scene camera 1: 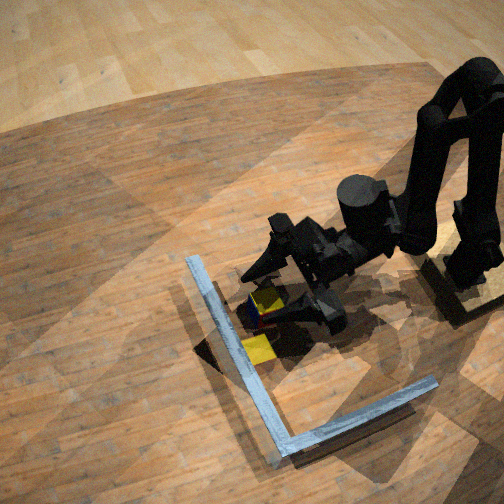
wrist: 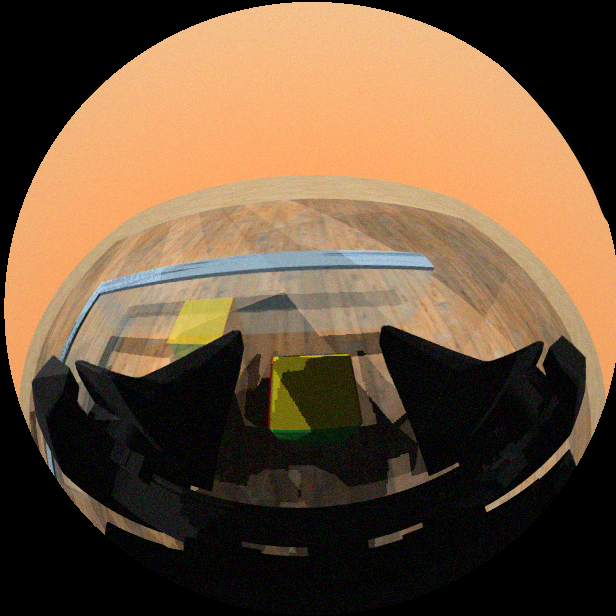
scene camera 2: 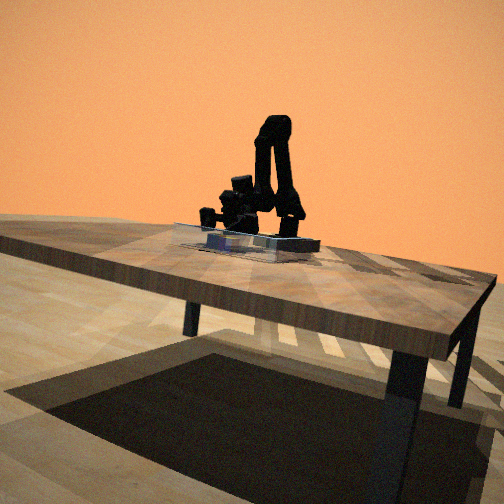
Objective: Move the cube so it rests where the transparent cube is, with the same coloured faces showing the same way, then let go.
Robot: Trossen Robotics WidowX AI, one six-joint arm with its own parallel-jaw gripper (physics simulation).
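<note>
The cube (scene camera 1: pixel 265 303) has a yellow top, with blue and red on its sides; it rests on the wooden table between my fingers. In the wrist view the cube (wrist: pixel 313 398) shows yellow with a green lower edge. My gripper (scene camera 1: pixel 285 288) is open, one finger on each side of the cube, with gaps visible in the wrist view (wrist: pixel 310 385). The transparent cube (scene camera 1: pixel 259 348) shows as a faint yellow patch against the grey rail, just in front of the cube; it also shows in the wrist view (wrist: pixel 201 322).
An L-shaped grey rail (scene camera 1: pixel 262 384) lies on the table, its long arm running beside the cube and the transparent cube, its short arm to the front right. The arm's base (scene camera 1: pixel 472 262) stands at the right.
</note>
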